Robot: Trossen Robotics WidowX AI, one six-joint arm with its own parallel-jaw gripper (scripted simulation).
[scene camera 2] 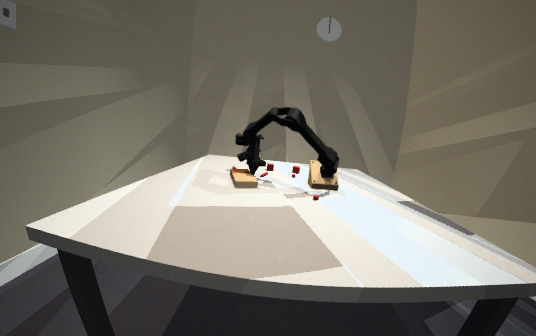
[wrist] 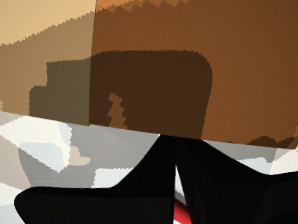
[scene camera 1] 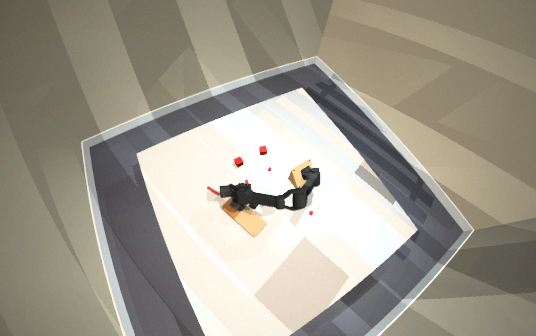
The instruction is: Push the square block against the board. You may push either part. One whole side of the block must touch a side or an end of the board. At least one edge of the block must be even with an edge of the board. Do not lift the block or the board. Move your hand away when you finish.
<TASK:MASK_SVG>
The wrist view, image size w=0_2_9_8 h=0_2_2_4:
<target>my gripper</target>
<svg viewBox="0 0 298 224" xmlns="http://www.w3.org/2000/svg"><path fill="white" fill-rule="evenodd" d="M13 200L15 201L13 205L15 205L16 212L23 218L24 224L174 224L177 168L182 184L182 192L184 192L186 204L188 204L186 208L188 208L192 224L298 224L298 172L265 175L265 173L259 173L257 169L238 163L233 157L223 155L220 149L216 151L216 148L205 143L205 140L160 135L156 143L153 144L153 147L149 149L149 152L146 152L145 156L142 157L140 163L124 179L118 181L113 188L109 188L109 186L106 186L106 188L32 186L32 188L17 194L15 200Z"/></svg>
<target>orange square block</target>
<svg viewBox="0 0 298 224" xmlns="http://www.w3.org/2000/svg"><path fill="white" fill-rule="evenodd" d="M96 0L92 53L90 53L90 96L88 109L90 125L156 133L156 135L184 137L184 139L218 141L218 143L258 145L258 147L295 149L298 147L298 0Z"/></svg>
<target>tan board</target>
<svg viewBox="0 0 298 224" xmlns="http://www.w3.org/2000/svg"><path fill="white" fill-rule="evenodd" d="M0 0L0 111L36 117L36 119L61 121L61 123L89 127L90 53L92 53L96 0Z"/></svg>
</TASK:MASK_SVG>
